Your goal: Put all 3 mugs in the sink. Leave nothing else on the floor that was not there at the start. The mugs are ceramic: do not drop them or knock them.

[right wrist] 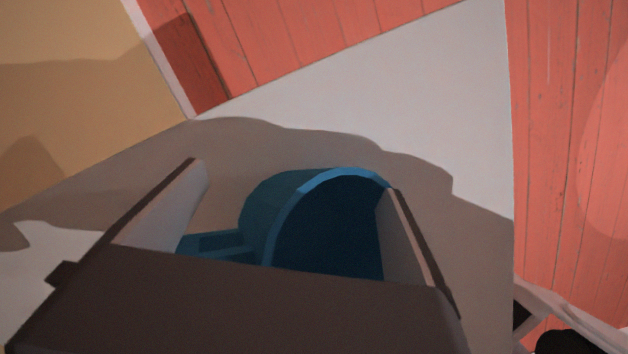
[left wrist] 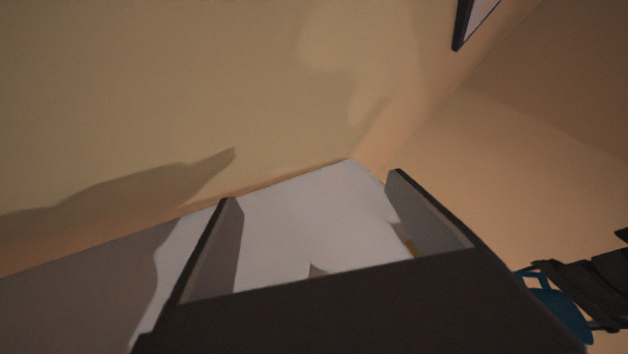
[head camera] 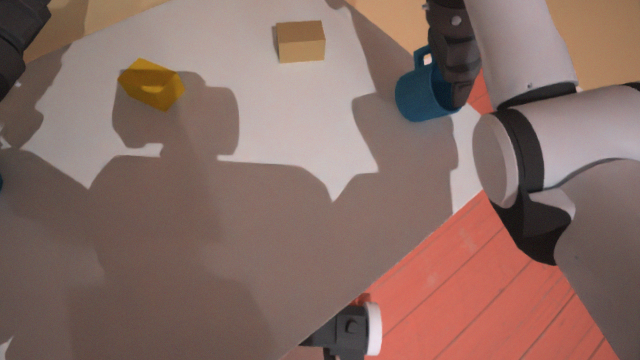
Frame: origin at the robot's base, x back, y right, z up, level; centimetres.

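Seen in the pictures: left gripper, fingertip midpoint: (left wrist: 314, 193); right gripper, fingertip midpoint: (right wrist: 294, 186) (head camera: 448, 81).
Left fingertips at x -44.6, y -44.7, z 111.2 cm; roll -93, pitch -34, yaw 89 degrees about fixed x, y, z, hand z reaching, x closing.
Note:
Offsets run from my left fingertips to a thing's top centre. "*": to the spot under its first point. Level surfaces: height alone.
A blue mug {dx +6.0, dy +64.1, dz -4.5 cm} (head camera: 417, 97) (left wrist: 562, 312) (right wrist: 267, 200) is on the pale table top near its right corner. It appears tilted, its opening turned toward my right gripper; whether it lies fully on its side I cannot tell. My right gripper (head camera: 457, 92) (right wrist: 294, 186) is open and low at the mug. One finger overlaps the mug's opening at the rim, the other is beyond the handle; contact is unclear. A sliver of another blue mug {* dx +27.2, dy -7.1, dz -15.7 cm} (head camera: 1, 183) shows at the head view's left edge. My left gripper (left wrist: 314, 193) is open and empty, above the table. A third mug and the sink do not show.
A yellow block {dx +6.5, dy +14.6, dz -11.6 cm} (head camera: 151, 85) and a tan box {dx -6.5, dy +41.0, dz -11.1 cm} (head camera: 301, 42) stand on the table {dz -16.1 cm} (head camera: 280, 125). Red plank flooring (head camera: 475, 270) lies beyond the table edge. A black-and-white part (head camera: 350, 327) is at that edge. Walls stand close behind the table; a picture frame {* dx -45.8, dy +37.3, dz +28.9 cm} (left wrist: 462, 25) hangs there.

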